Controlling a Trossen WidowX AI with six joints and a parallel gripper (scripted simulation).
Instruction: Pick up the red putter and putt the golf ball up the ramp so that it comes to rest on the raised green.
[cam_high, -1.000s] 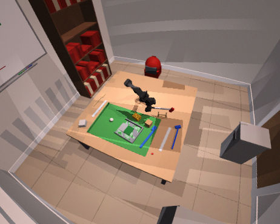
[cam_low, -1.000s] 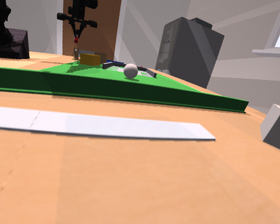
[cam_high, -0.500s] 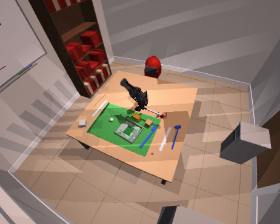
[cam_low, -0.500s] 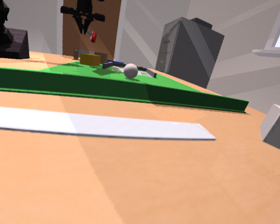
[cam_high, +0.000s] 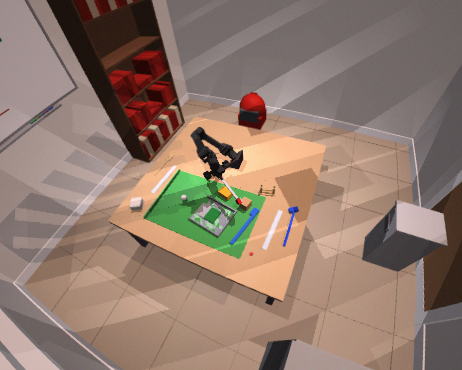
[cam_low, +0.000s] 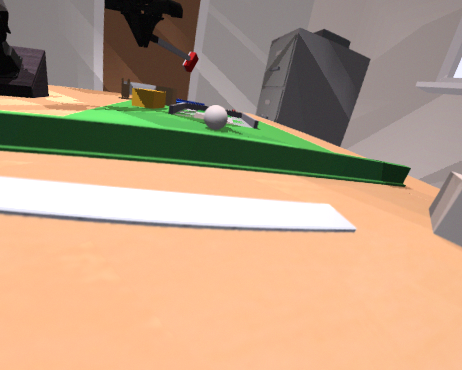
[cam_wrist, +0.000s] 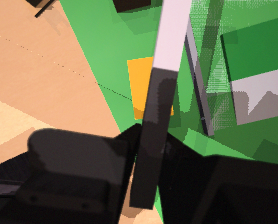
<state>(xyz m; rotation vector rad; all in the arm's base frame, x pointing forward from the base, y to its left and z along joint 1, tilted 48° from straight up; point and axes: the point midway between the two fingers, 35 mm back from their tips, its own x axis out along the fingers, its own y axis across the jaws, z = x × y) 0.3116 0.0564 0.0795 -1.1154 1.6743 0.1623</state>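
My gripper tip is now 80 mm short of the red putter, 90 mm to the right of it and 20 mm below it. Also, from my gripper tip: brown block: 90 mm ahead, 190 mm to the left, 120 mm below; yellow block: 30 mm ahead, 30 mm to the left, 120 mm below; white golf ball: 130 mm ahead, 250 mm to the right, 120 mm below.
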